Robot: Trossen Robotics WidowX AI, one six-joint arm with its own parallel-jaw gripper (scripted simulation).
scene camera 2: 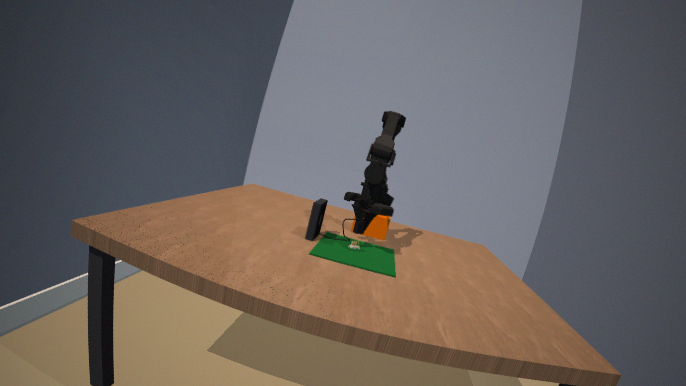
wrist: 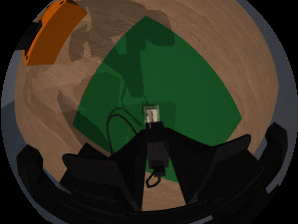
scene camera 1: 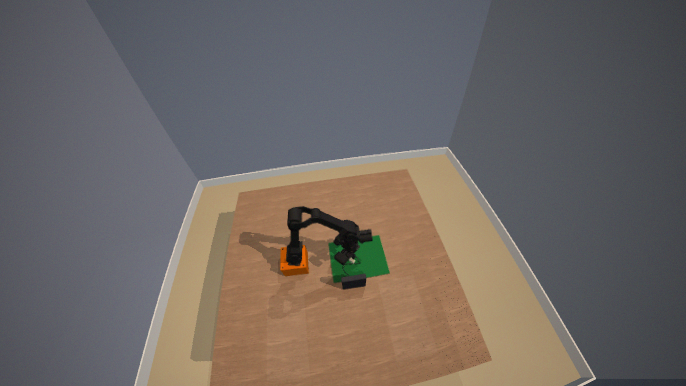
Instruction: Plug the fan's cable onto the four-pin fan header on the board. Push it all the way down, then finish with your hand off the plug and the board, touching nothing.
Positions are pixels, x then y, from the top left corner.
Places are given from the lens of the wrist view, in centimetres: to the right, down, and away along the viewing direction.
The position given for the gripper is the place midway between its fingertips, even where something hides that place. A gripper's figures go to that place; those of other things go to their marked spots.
gripper point(wrist: 155, 132): 1, 2, 10
black plug point(wrist: 157, 140): 1, 2, 8
green board point(wrist: 150, 65): 0, -7, 14
The marked spots on the black plug and the green board are 11 cm apart.
